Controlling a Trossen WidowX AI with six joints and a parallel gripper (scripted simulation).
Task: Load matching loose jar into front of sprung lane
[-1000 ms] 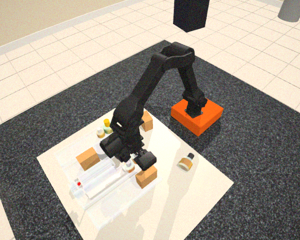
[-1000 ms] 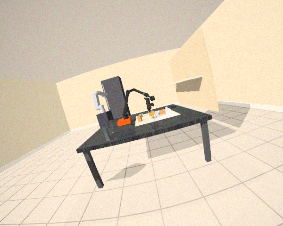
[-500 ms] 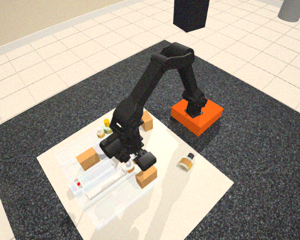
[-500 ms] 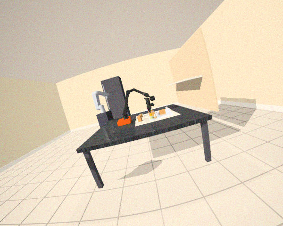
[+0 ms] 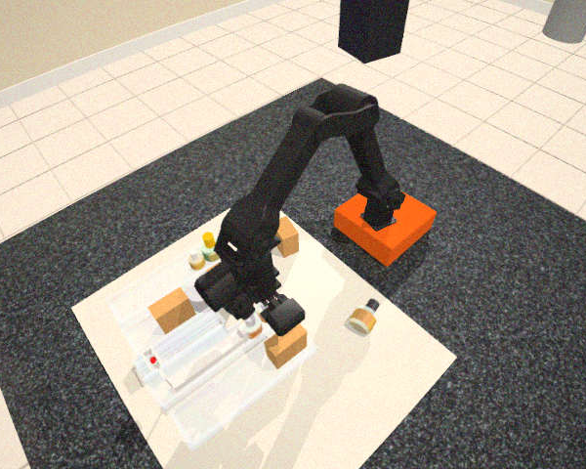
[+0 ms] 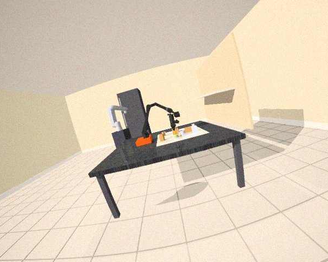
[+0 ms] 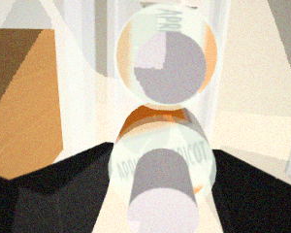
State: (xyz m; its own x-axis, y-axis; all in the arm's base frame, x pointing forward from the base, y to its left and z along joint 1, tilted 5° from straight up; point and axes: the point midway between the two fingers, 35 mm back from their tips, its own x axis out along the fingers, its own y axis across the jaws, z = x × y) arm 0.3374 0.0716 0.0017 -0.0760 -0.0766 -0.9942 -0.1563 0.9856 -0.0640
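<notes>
Now: the clear sprung lane 15 cm ahead of my gripper tip and 3 cm below it.
</notes>
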